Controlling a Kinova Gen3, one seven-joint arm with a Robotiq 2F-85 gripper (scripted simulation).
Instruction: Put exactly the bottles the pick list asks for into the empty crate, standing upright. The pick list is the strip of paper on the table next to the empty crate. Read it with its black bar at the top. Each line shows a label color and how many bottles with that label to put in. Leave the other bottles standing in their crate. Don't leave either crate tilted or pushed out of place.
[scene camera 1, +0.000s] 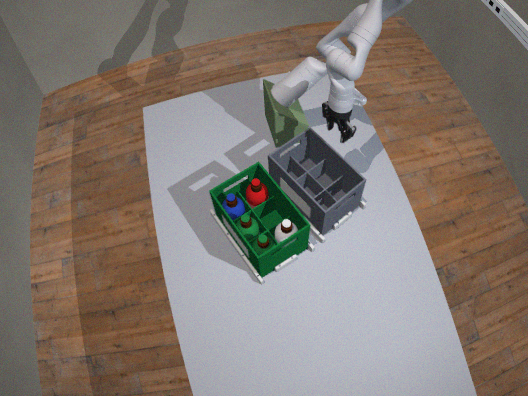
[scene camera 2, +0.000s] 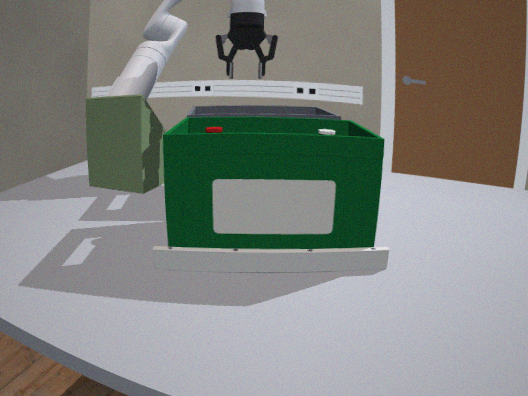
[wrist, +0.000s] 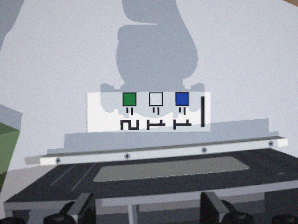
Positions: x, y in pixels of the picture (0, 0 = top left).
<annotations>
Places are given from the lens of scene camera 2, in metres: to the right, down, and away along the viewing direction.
my gripper (scene camera 2: 245, 78): -0.04, -0.26, 0.88
grey crate (scene camera 2: 232, 110): -0.07, -0.19, 0.88
</annotations>
